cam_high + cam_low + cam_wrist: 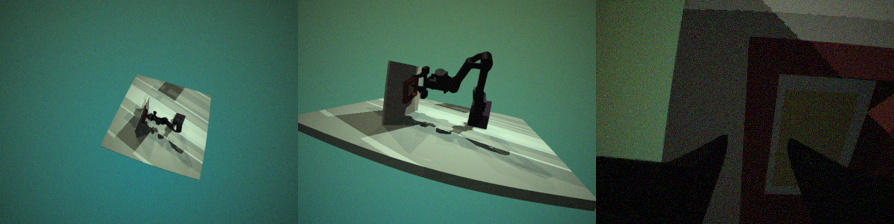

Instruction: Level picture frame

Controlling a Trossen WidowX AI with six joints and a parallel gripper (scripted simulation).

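The red picture frame is 10 mm ahead of my gripper tip, 10 mm to the right of it and 50 mm below it. From my gripper tip the other things lie so: grey wall panel (20 mm ahead, 70 mm below).
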